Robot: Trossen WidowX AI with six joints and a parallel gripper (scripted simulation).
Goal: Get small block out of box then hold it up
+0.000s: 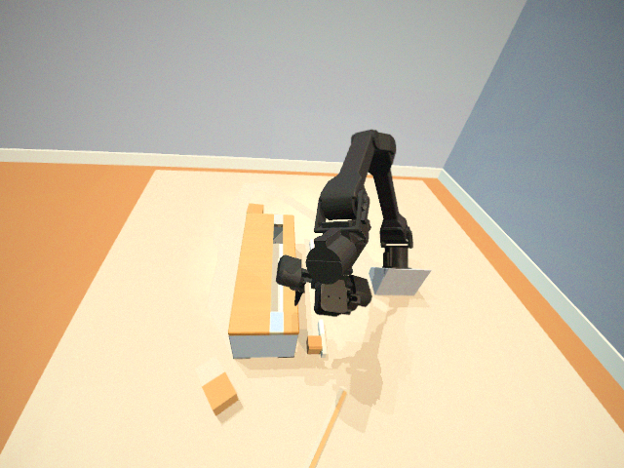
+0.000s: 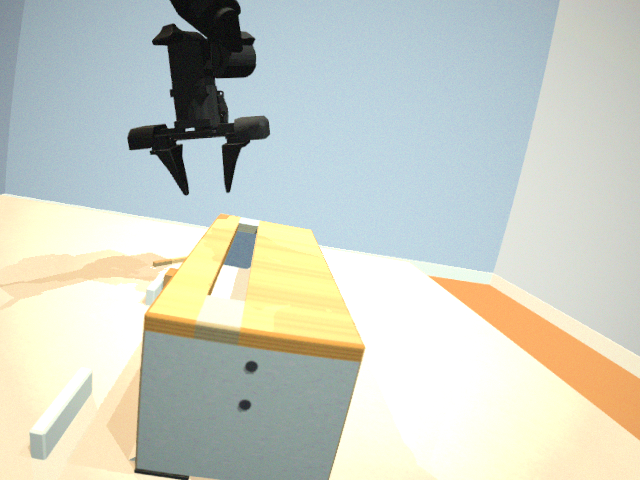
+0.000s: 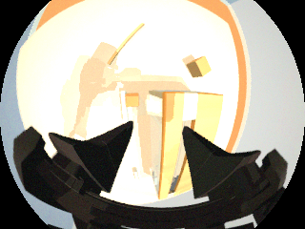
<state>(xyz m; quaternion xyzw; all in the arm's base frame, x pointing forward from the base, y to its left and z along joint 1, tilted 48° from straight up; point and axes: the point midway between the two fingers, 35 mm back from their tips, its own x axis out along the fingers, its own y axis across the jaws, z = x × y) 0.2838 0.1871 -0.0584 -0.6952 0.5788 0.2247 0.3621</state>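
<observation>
My gripper tip is 3 cm past the orange block, 2 cm to the right of it and 15 cm above it. Round my gripper tip: long box: 5 cm ahead, 16 cm to the right, 10 cm below; thin orange stick: 4 cm behind, 19 cm to the left, 16 cm below.
</observation>
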